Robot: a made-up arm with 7 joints.
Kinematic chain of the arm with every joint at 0, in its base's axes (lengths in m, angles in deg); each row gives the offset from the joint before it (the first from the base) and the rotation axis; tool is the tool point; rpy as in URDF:
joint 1: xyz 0 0 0.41 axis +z
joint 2: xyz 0 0 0 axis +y
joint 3: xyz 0 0 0.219 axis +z
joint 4: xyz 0.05 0 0 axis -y
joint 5: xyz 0.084 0 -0.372 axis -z
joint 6: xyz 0 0 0 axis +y
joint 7: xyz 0.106 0 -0.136 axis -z
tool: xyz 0 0 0 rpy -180 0 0
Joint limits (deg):
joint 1: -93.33..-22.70
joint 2: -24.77..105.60
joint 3: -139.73..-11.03
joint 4: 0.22..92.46
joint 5: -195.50..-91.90
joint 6: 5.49..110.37
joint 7: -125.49..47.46
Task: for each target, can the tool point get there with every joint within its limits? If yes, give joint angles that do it. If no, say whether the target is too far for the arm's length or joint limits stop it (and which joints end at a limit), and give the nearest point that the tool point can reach.
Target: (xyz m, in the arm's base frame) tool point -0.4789 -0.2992 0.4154
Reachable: yes | joints -66.48 38.14 -88.82 67.02 -124.97 16.96 -105.31
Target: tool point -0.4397 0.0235 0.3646
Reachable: yes | joints -43.61 33.86 -129.81 24.17 -163.91 50.88 -86.73
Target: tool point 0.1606 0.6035 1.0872
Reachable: no: too far | nearest point -0.1671 0.4131 0.8558 | short by 0.444 m
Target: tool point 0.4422 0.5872 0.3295
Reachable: no: joint limits stop it (at a limit: joint 1, joint 2, joint 3, joint 4, joint 5, joint 6) | nearest point 0.0842 0.3227 0.3475 | short by 0.445 m
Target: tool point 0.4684 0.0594 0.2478
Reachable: no: joint limits stop it (at a limit: joint 1, joint 2, joint 3, joint 5, joint 6) | nearest point 0.3304 -0.0886 0.2679 | short by 0.203 m
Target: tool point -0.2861 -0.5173 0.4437
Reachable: yes | joints -42.12 77.02 -81.09 64.73 -125.20 78.56 -63.30
